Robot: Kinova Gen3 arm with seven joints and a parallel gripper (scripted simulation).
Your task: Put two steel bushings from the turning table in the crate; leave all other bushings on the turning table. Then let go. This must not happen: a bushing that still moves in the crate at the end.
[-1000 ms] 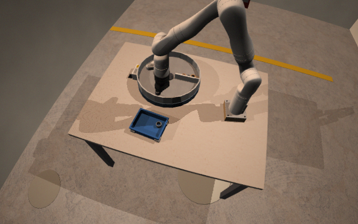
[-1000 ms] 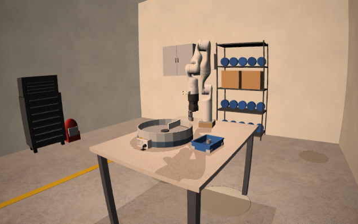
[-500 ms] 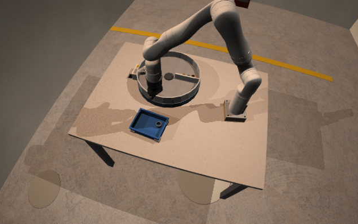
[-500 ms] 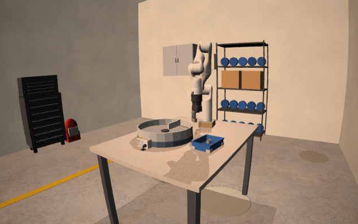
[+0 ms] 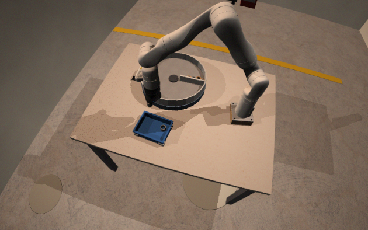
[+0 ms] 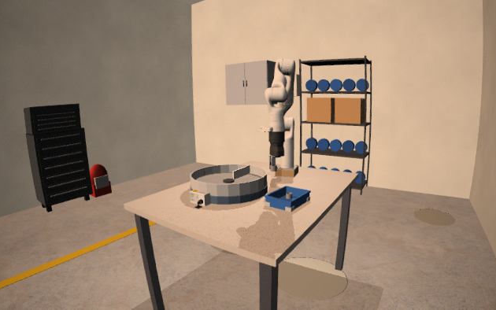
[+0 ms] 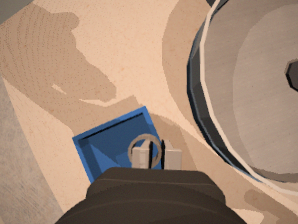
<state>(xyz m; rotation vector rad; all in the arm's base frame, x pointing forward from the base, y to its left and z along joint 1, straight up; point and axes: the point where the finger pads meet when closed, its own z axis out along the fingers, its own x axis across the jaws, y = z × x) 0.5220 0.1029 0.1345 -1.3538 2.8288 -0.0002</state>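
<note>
Now: hand 160 mm above the blue crate, 80 mm to the right of it and 10 mm past it.
</note>
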